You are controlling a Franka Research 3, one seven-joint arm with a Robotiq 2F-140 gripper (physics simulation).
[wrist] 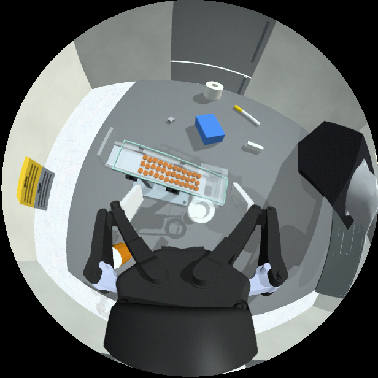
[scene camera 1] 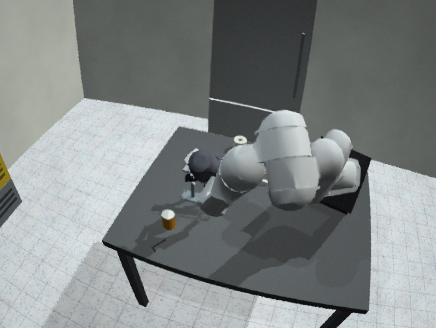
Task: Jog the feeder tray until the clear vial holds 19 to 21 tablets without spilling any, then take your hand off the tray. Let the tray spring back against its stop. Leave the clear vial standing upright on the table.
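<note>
The clear feeder tray (wrist: 214, 191) holds rows of orange tablets (wrist: 170, 172) in the wrist view. It stands above a pale base plate (scene camera 1: 190, 196) (wrist: 165, 194), tilted; the arm hides most of it in the scene view. The clear vial (wrist: 201, 211) stands upright on the table below the tray's right end, and no orange tablets can be made out in it. The vial is hidden behind the arm in the scene view. My gripper (wrist: 185, 191) is open and empty, its fingers spread on both sides of the vial and the tray's near side, apart from both.
An orange bottle with a white cap (scene camera 1: 169, 220) (wrist: 121, 254) stands near the left front. A hex key (scene camera 1: 159, 245) lies nearby. Beyond the tray are a blue box (wrist: 209, 129), a small grey cube (wrist: 171, 119), a white block (wrist: 254, 146), a marker (wrist: 247, 115) and a tape roll (scene camera 1: 240, 140) (wrist: 213, 91).
</note>
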